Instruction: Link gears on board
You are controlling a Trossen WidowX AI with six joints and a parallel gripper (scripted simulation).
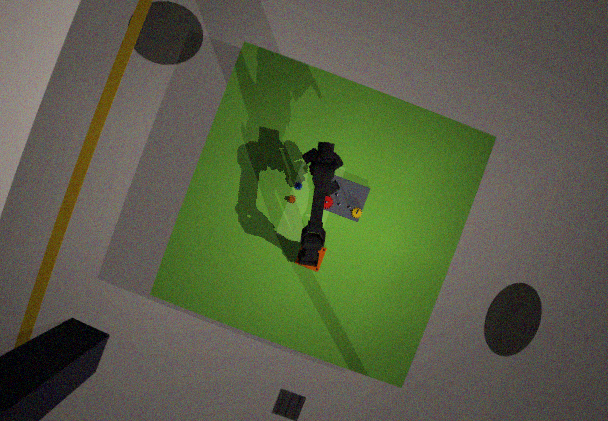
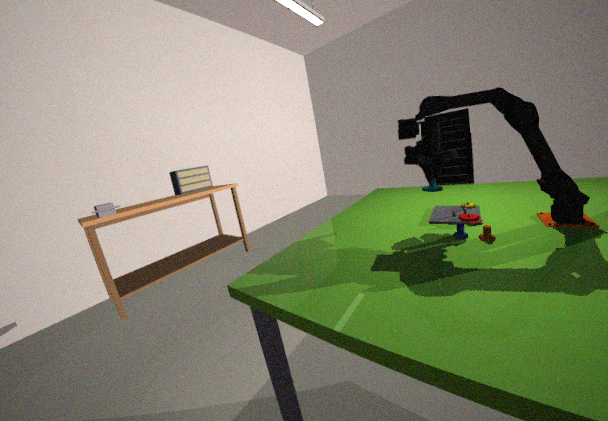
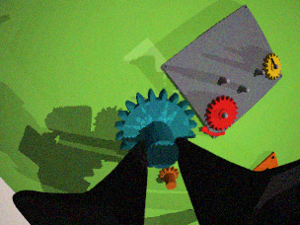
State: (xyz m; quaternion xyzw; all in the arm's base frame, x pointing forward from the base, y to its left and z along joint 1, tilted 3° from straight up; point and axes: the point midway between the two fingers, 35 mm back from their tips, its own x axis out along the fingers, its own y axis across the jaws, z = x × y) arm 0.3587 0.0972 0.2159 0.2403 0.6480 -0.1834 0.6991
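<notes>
My gripper tip is now 150 mm past the orange gear, 150 mm above it and 70 mm to the right of it. From my gripper tip the other things lie so: teal gear: 10 mm below; red gear: 150 mm below, 100 mm behind, 80 mm to the right; blue gear: 150 mm below, 80 mm behind, 70 mm to the left.
</notes>
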